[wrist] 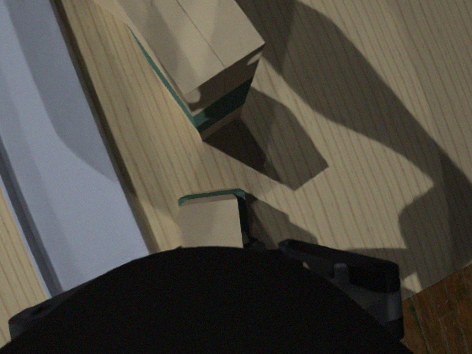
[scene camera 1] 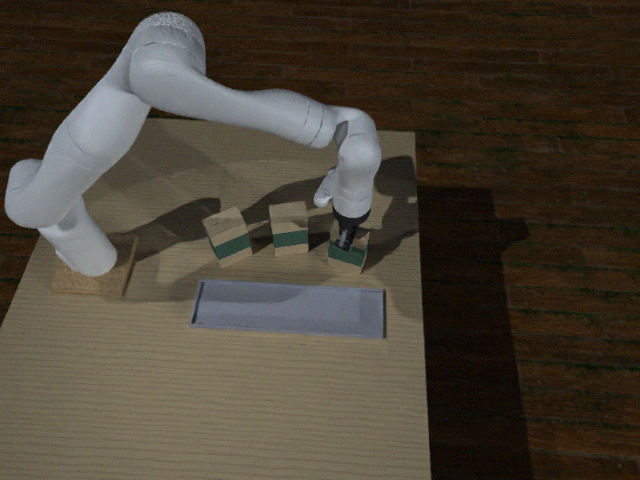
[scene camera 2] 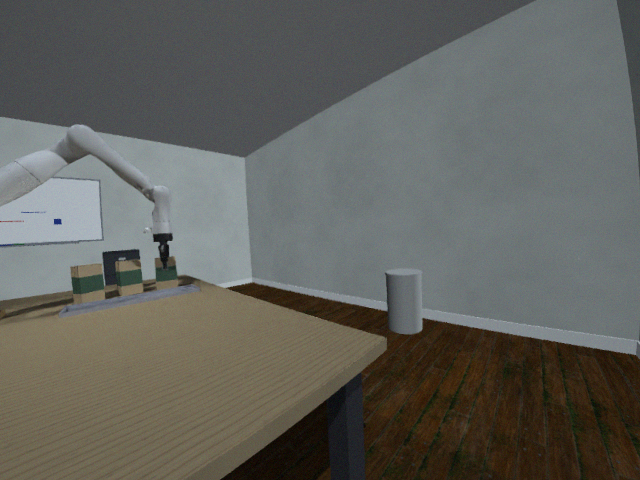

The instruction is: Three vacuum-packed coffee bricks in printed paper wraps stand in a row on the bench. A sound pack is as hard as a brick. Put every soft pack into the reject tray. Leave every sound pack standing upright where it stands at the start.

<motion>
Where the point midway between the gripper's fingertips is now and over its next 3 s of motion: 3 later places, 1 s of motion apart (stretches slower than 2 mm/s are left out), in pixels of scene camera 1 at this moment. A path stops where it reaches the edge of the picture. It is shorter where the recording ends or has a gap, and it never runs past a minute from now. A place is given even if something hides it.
My gripper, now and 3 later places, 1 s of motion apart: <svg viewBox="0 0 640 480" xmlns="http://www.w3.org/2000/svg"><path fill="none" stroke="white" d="M348 242L350 220L349 221L281 287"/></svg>
</motion>
